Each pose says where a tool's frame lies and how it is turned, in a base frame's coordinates. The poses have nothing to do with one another.
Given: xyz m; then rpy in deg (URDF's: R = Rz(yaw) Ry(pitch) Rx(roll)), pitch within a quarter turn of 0, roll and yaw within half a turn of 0.
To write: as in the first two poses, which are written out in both.
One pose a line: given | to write
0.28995 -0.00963 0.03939 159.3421 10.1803 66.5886 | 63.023 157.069 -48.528 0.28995 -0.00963 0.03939
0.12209 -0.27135 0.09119 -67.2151 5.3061 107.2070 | -84.248 67.318 -165.018 0.12209 -0.27135 0.09119
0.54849 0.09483 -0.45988 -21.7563 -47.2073 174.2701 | -161.061 50.879 -34.270 0.54849 0.09483 -0.45988
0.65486 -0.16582 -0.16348 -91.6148 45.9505 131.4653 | -44.038 91.123 -137.374 0.65486 -0.16582 -0.16348
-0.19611 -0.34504 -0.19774 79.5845 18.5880 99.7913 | 71.122 80.133 13.145 -0.19611 -0.34504 -0.19774
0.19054 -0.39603 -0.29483 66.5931 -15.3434 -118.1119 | 106.646 67.474 145.354 0.19054 -0.39603 -0.29483
